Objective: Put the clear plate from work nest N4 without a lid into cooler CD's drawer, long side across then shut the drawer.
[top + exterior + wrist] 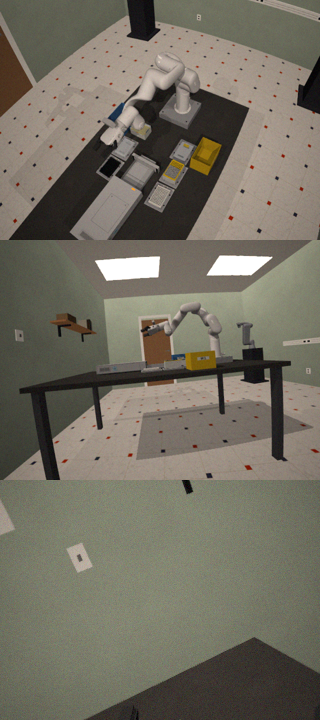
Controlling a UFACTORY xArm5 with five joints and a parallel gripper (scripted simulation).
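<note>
My hand is 240 mm past the clear plate, 70 mm to the left of it and 350 mm above it. The rest, counted from my hand: drawer (90 mm behind, 120 mm to the left, 330 mm below); black plate (60 mm behind, 80 mm to the right, 350 mm below); white plate (40 mm behind, 300 mm to the left, 350 mm below).
</note>
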